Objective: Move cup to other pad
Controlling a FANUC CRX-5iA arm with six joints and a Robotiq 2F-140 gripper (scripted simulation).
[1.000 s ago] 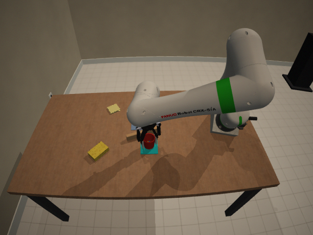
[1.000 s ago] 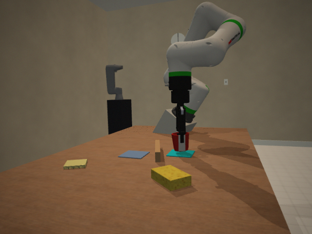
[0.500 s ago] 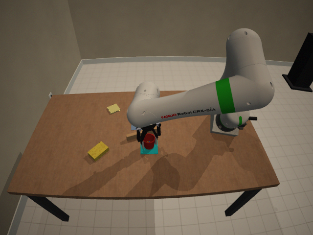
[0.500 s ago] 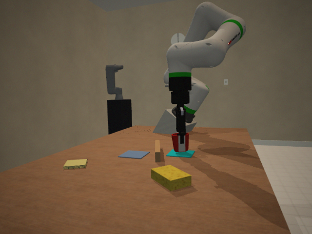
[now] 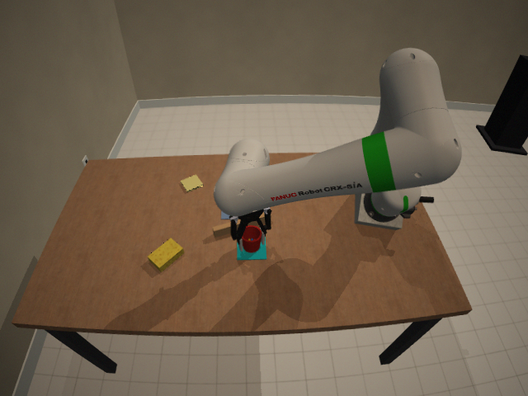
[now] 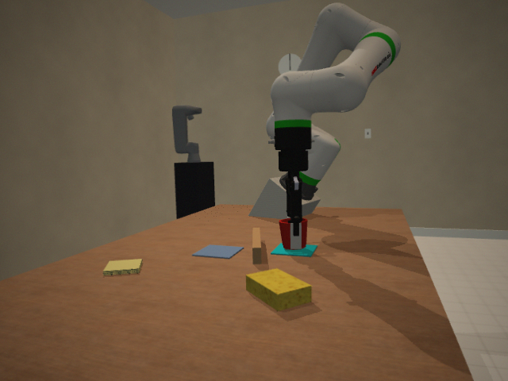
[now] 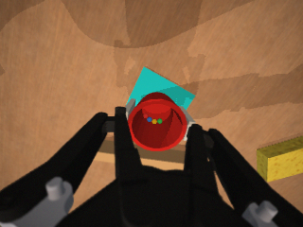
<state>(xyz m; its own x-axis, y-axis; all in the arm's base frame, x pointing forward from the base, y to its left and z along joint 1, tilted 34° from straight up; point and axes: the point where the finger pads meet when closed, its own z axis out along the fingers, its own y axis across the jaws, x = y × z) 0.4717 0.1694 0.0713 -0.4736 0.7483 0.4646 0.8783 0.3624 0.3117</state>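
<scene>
The red cup is 20 mm below my hand. The rest, counted from my hand: thick yellow sponge 290 mm ahead, 90 mm to the left, 30 mm below; wooden rail 50 mm ahead, 90 mm to the right, 30 mm below; teal pad 50 mm below.
</scene>
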